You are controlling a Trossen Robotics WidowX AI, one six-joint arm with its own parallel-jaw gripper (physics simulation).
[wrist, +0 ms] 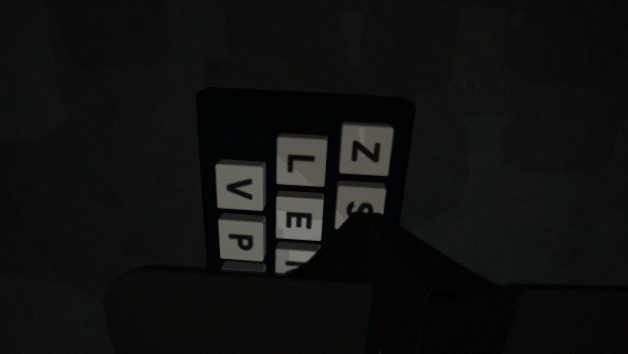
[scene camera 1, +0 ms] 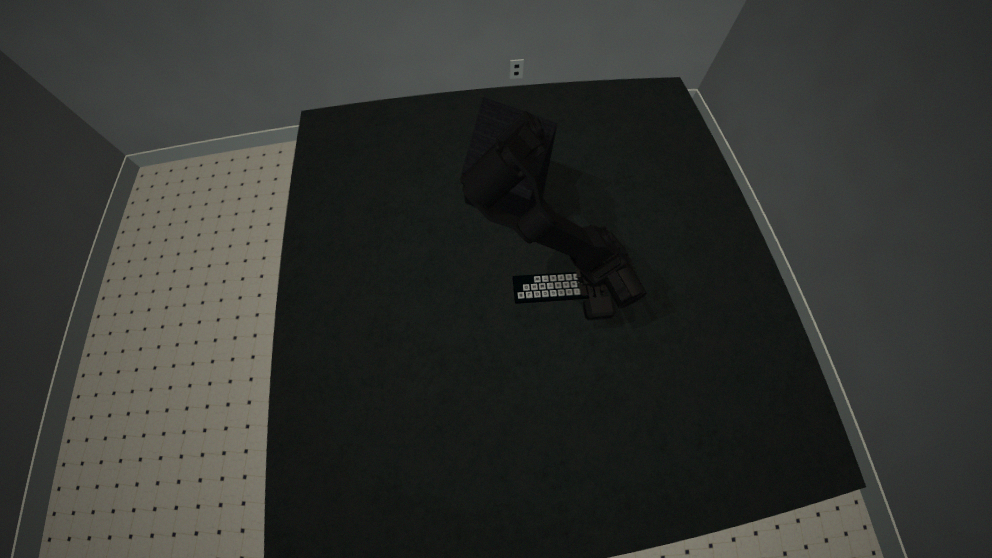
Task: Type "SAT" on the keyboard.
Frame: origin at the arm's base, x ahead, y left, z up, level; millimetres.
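Seen in the pictures: gripper, between the fingertips: [wrist: 365,226] [scene camera 1: 583,290]; arm's base, origin of its link: [scene camera 1: 529,136].
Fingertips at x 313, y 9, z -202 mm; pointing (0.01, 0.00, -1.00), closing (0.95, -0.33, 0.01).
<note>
Pixels of each thing's top centre, then the offset from my fingertips to it. Level surfaces: height alone.
- dark keyboard, centre of its top: [scene camera 1: 556,285] dy -52, dx -41, dz -4 mm
- Z key, centre of its top: [wrist: 365,151] dy +22, dx +6, dz -4 mm
- L key, centre of its top: [wrist: 301,162] dy +24, dx -13, dz -4 mm
- E key, centre of its top: [wrist: 298,219] dy +6, dx -20, dz -4 mm
- V key, centre of its top: [wrist: 239,188] dy +22, dx -35, dz -4 mm
- P key, centre of its top: [wrist: 240,241] dy +4, dx -41, dz -4 mm
- S key, centre of its top: [wrist: 359,209] dy +4, dx +0, dz -4 mm
- large dark table top, height of its surface: dz -21 mm
A dark keyboard [scene camera 1: 518,281] [wrist: 240,115] with white letter keys lies flat. In the wrist view the Z key [wrist: 366,150], L key [wrist: 302,161], E key [wrist: 300,217], V key [wrist: 241,186] and P key [wrist: 242,239] show near its end. My gripper [scene camera 1: 584,288] [wrist: 365,226] is shut and empty. Its joined fingertips cover the lower part of the S key [wrist: 356,197]; whether they touch it I cannot tell. The A and T keys cannot be made out: the fingers hide the nearer rows in the wrist view, and the letters are too small in the scene view.
The keyboard lies on a large dark table top [scene camera 1: 416,381]. The arm [scene camera 1: 548,229] reaches from its base [scene camera 1: 489,121] at the back to the keyboard's right end. A grey wall with an outlet [scene camera 1: 516,68] stands behind the table, and tiled floor [scene camera 1: 173,312] shows on the left.
</note>
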